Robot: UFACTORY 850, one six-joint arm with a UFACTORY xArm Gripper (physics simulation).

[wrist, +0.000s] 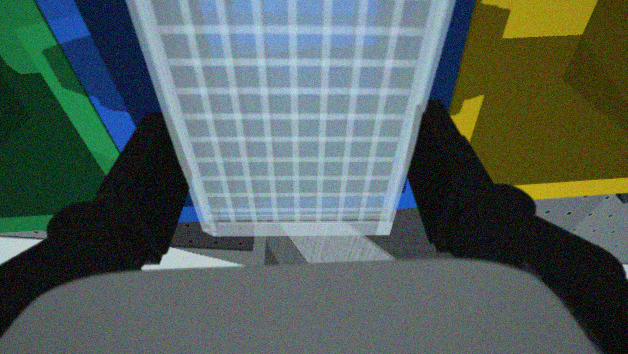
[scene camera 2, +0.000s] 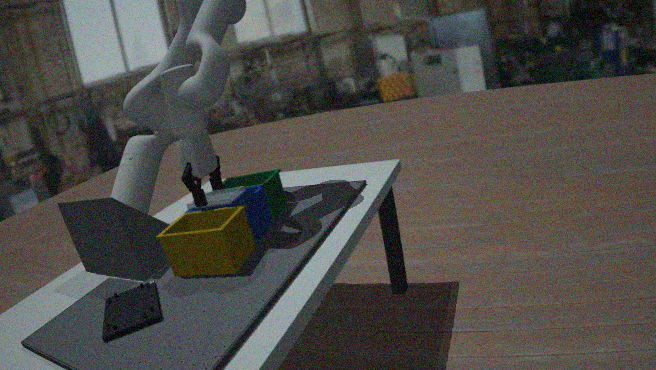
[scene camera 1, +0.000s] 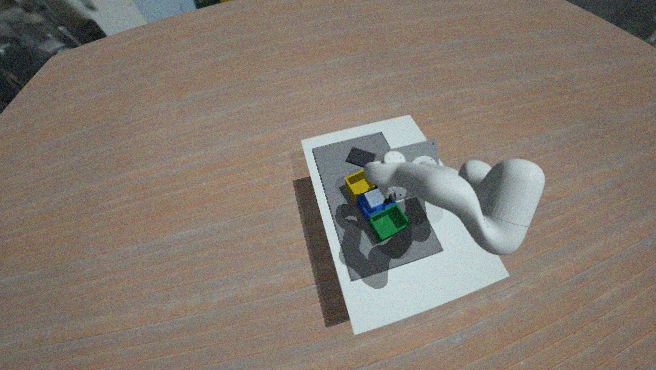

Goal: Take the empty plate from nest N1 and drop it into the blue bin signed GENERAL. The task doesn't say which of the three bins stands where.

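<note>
The clear, gridded plate (scene camera 1: 374, 198) (scene camera 2: 225, 196) (wrist: 300, 165) is held over the blue bin (scene camera 1: 364, 208) (scene camera 2: 261, 215) (wrist: 119, 131), close to its rim. My gripper (scene camera 1: 390, 198) (scene camera 2: 209, 196) (wrist: 295, 139) is shut on the plate, with one black finger at each long side. The plate looks empty and roughly level. The blue bin stands between the green bin (scene camera 1: 388, 225) (scene camera 2: 277, 192) (wrist: 50, 165) and the yellow bin (scene camera 1: 360, 186) (scene camera 2: 210, 255) (wrist: 540, 130). The plate hides much of the blue bin's inside. No sign is legible.
A black pegged nest (scene camera 1: 356, 156) (scene camera 2: 132, 310) lies on the grey perforated board (scene camera 1: 330, 167) (scene camera 2: 200, 320), beyond the yellow bin. A grey slanted panel (scene camera 1: 426, 149) (scene camera 2: 115, 240) stands near the bins on the arm's side. The white table (scene camera 1: 425, 295) (scene camera 2: 332, 240) carries everything.
</note>
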